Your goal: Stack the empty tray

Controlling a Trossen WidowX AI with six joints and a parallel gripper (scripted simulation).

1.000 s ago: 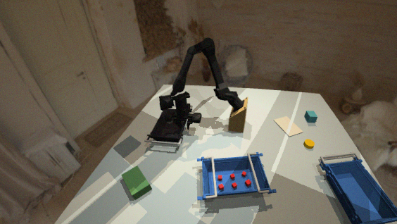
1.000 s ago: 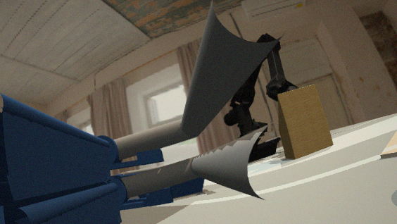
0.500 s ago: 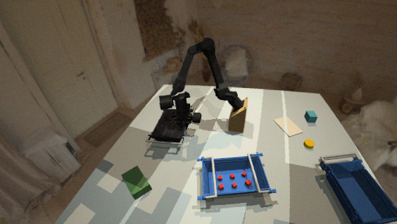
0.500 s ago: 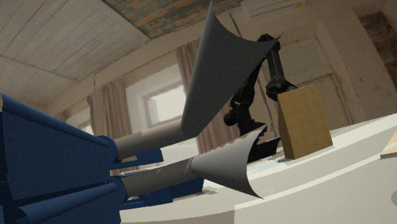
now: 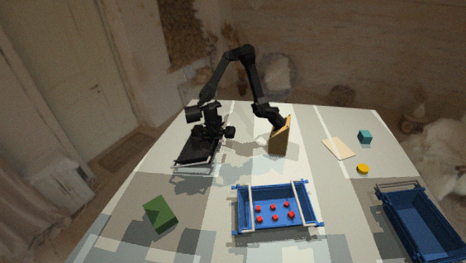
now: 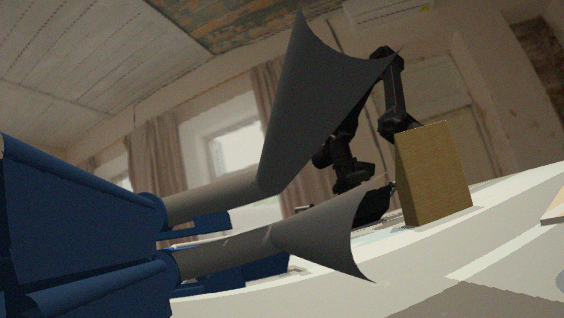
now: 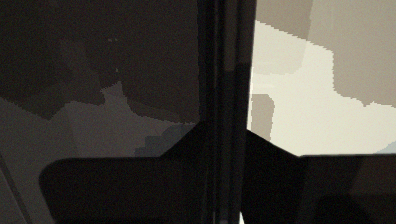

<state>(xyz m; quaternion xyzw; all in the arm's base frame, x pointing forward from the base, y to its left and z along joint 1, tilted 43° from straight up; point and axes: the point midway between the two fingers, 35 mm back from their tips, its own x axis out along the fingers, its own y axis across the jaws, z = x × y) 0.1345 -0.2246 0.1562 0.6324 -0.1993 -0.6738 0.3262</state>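
The black tray is 70 mm to the right of my gripper tip, 10 mm ahead of it and 10 mm above it. From my gripper tip the other things lie so: green block: 370 mm ahead, 60 mm to the right, 30 mm below; then yellow disc: 660 mm to the left, 60 mm behind, 40 mm below; then flat tan card: 560 mm to the left, 180 mm behind, 40 mm below.
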